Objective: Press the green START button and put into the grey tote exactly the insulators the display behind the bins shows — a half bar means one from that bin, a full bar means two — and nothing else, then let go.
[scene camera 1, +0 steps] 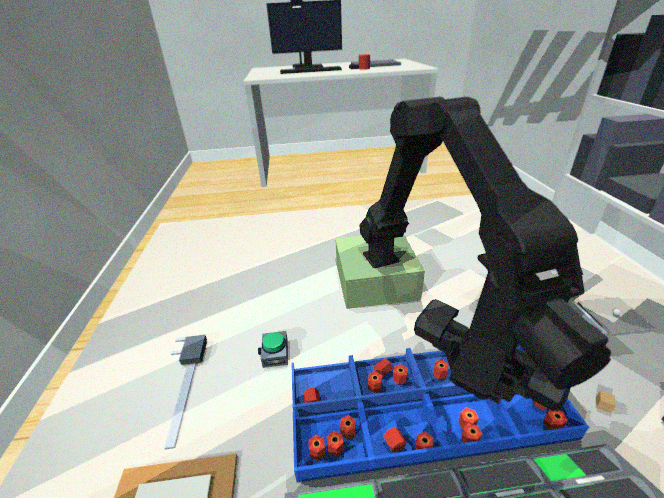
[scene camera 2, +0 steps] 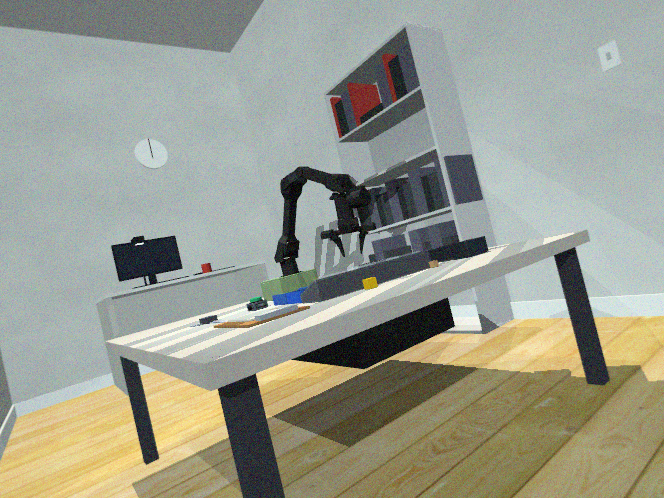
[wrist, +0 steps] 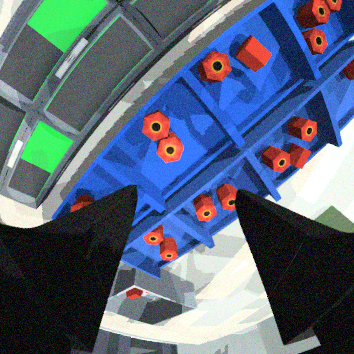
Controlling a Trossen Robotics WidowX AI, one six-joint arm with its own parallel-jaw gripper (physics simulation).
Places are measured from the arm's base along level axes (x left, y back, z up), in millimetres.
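Pixels of known places: gripper, fingertip midpoint: [scene camera 2: 352, 255] [wrist: 187, 194]; arm's base, origin of the base link: [scene camera 1: 380, 257] [scene camera 2: 291, 274].
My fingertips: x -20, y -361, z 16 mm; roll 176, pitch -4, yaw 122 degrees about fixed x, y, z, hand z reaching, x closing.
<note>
Ahead of a thing's pixels: the offset from my fingertips to its top centre. "spot": to the spot under its first point.
My gripper [scene camera 2: 352, 254] [wrist: 187, 194] is open and empty, high above the table, pointing down; the blue bins [scene camera 1: 375, 467] [scene camera 2: 289, 296] [wrist: 212, 107] show beyond its fingertips in the wrist view. Red hexagonal insulators lie in the bins; one insulator @(spot: dx +0, dy -9, dz -70 mm) [scene camera 1: 469, 416] [wrist: 156, 126] touches another [scene camera 1: 471, 432] [wrist: 170, 147] in a front bin. The grey tote @(dx +268, dy +116, dz -46 mm) [wrist: 175, 287] stands past the bins' end with a red insulator @(spot: dx +268, dy +93, dz -71 mm) [wrist: 134, 293] inside. The display [scene camera 1: 418, 487] [scene camera 2: 375, 273] [wrist: 97, 72] shows green bars, partly cut off. The green START button @(dx -259, dy +244, dz -59 mm) [scene camera 1: 274, 341] [scene camera 2: 255, 300] stands left of the bins.
A caliper @(dx -441, dy +233, dz -80 mm) [scene camera 1: 192, 350] [scene camera 2: 208, 320] lies left of the button. A brown board [scene camera 1: 226, 474] [scene camera 2: 230, 324] lies front left. A tan cube [scene camera 1: 606, 400] [scene camera 2: 433, 263] lies right of the bins. A yellow cube @(dx -189, dy -195, dz -72 mm) [scene camera 2: 370, 282] is near the display. The arm stands on a green block [scene camera 1: 375, 289].
</note>
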